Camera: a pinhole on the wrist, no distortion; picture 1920 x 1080 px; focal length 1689.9 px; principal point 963.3 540.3 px. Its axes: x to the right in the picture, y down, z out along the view. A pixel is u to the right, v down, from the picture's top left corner.
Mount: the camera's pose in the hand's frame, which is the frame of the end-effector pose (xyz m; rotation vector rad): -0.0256 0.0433 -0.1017 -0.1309 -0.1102 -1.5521
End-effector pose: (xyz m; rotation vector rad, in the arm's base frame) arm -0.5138 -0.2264 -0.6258 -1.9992 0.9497 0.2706
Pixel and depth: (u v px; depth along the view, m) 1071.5 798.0 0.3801
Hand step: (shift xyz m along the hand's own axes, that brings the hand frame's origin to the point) 0.0373 0.0784 0.2768
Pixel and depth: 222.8 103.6 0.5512
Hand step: -0.1653 0.3644 0.4080
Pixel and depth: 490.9 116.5 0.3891
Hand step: -0.1203 0.2090 0.2675
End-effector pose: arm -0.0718 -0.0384 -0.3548 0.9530 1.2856 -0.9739
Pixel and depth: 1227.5 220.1 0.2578
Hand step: -0.0707 0.0423 0.1599
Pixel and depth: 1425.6 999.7 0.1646
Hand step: 0.0218 0.0247 0.0672
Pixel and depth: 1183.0 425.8 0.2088
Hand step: -0.0368 0.0483 0.1090
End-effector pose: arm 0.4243 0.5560 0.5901 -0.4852 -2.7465 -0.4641
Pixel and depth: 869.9 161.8 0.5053
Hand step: -0.1332 0.1468 0.3949
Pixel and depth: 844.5 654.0 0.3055
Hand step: -0.0017 0.1117 0.1966
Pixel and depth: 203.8 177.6 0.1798
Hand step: -0.0633 0.1502 0.0641
